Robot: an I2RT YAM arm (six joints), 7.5 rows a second.
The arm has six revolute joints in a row. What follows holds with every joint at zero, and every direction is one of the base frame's.
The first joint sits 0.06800 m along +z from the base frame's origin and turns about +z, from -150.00 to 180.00 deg.
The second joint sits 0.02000 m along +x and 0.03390 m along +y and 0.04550 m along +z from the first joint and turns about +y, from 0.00 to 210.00 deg.
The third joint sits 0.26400 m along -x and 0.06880 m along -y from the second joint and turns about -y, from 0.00 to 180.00 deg.
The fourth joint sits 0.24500 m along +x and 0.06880 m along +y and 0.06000 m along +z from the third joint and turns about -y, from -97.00 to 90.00 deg.
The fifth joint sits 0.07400 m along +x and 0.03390 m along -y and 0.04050 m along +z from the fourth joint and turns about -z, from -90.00 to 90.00 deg.
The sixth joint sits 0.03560 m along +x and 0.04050 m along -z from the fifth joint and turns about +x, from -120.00 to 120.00 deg.
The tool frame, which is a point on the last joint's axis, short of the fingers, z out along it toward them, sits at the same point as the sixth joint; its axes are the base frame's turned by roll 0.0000, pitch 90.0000 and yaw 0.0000 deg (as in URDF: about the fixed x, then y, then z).
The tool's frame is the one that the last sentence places.
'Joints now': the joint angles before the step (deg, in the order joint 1, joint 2, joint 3, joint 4, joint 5, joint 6). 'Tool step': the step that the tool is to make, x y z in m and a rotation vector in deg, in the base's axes. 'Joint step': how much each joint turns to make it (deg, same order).
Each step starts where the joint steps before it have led.
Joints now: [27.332, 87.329, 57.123, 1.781, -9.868, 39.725]
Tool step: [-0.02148, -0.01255, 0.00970, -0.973, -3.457, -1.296]
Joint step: [0.022, -6.449, -4.372, 0.306, 2.294, -1.595]
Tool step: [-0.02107, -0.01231, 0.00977, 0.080, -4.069, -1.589]
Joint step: [0.021, -6.599, -4.217, 1.158, 2.207, -0.984]
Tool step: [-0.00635, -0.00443, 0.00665, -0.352, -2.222, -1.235]
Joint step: [0.000, -2.339, -0.787, 0.197, 1.640, -0.787]
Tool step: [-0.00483, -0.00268, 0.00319, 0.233, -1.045, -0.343]
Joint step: [0.023, -1.575, -0.722, 0.174, 0.438, -0.131]
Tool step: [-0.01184, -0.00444, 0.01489, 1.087, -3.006, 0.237]
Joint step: [0.351, -3.867, -0.262, -0.458, 0.241, -0.372]
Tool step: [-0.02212, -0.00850, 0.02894, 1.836, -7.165, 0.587]
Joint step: [0.719, -6.797, 0.001, 0.306, 0.523, -1.682]
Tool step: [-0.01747, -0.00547, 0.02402, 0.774, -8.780, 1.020]
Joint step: [0.917, -4.700, 0.000, 3.212, 0.239, -3.563]
